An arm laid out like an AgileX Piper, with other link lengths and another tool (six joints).
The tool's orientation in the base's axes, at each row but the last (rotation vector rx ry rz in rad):
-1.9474, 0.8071, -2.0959
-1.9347, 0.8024, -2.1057
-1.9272, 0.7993, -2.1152
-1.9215, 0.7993, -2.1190
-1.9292, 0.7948, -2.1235
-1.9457, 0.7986, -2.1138
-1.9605, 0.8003, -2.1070
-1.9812, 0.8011, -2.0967
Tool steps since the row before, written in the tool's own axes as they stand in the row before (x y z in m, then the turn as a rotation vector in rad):
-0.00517, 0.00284, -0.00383, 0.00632, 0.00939, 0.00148
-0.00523, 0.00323, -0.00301, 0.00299, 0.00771, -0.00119
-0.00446, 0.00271, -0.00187, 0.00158, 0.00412, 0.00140
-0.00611, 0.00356, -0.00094, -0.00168, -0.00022, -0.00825
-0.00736, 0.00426, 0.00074, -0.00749, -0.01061, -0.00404
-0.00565, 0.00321, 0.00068, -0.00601, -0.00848, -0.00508
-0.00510, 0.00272, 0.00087, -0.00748, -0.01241, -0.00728
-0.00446, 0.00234, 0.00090, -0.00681, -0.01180, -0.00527
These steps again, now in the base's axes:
-0.00366, 0.00109, -0.00590, -0.00162, -0.01126, 0.00091
-0.00289, 0.00056, -0.00618, -0.00333, -0.00757, -0.00120
-0.00174, 0.00031, -0.00525, 0.00018, -0.00458, -0.00061
-0.00076, 0.00011, -0.00709, -0.00763, 0.00320, -0.00156
0.00087, -0.00041, -0.00848, -0.00034, 0.01351, -0.00151
0.00070, -0.00030, -0.00649, -0.00205, 0.01132, -0.00125
0.00085, -0.00020, -0.00578, -0.00302, 0.01592, -0.00067
0.00081, -0.00020, -0.00505, -0.00132, 0.01454, -0.00039

